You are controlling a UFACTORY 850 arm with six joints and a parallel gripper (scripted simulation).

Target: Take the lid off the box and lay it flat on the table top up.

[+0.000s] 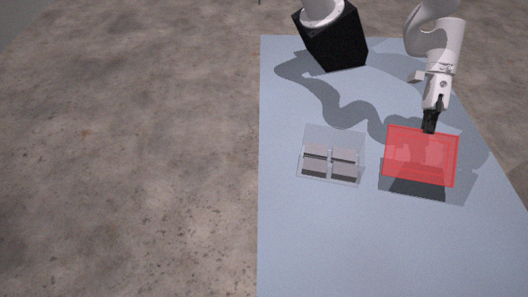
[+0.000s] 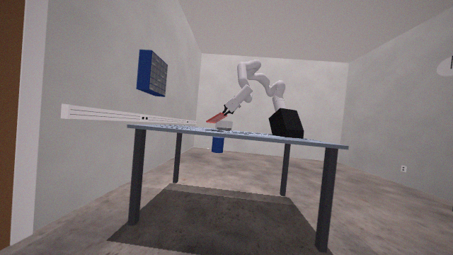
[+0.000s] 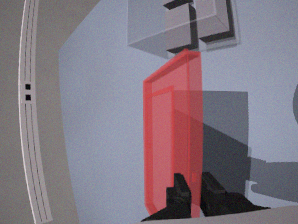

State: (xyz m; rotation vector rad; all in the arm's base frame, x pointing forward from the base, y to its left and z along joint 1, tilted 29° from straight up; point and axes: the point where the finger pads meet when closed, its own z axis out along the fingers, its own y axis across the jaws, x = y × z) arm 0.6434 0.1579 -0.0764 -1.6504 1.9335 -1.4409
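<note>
Right now my hand is 60 mm short of the red translucent lid, 40 mm to the left of it and 50 mm above it. From my hand the other things lie so: grey box (20 mm behind, 280 mm to the right, 120 mm below).
</note>
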